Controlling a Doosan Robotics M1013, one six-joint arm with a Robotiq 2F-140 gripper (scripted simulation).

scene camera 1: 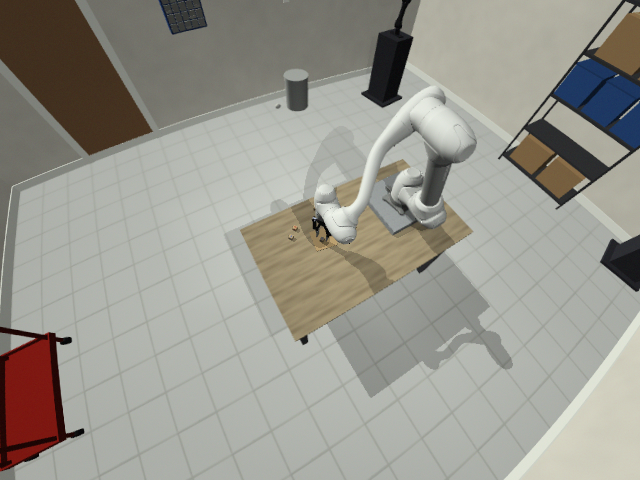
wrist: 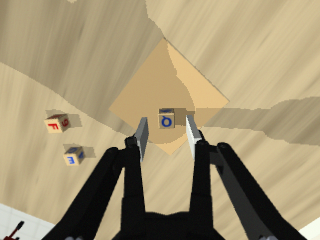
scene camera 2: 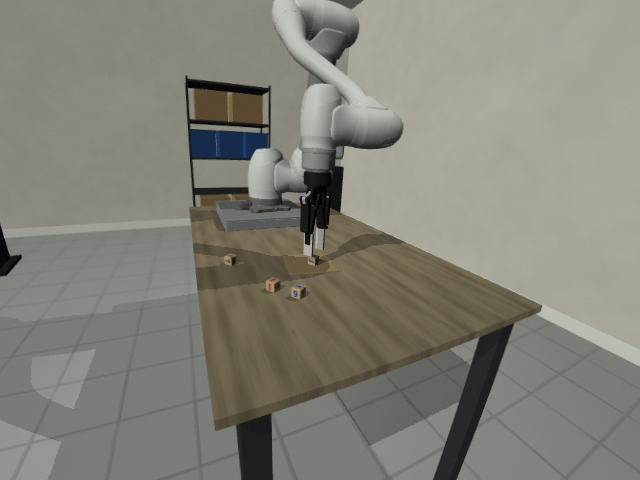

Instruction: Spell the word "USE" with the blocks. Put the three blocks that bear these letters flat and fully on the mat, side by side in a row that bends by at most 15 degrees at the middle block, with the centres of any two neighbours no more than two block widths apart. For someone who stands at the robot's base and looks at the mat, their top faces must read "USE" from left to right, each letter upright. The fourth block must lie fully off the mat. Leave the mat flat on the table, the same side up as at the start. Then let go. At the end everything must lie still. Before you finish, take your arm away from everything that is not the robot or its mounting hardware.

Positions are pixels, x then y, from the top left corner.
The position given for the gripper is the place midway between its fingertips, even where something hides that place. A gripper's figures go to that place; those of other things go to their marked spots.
Scene:
The gripper (wrist: 166,124): 22 cm from the lens. A tan mat (wrist: 166,79): 24 cm from the lens.

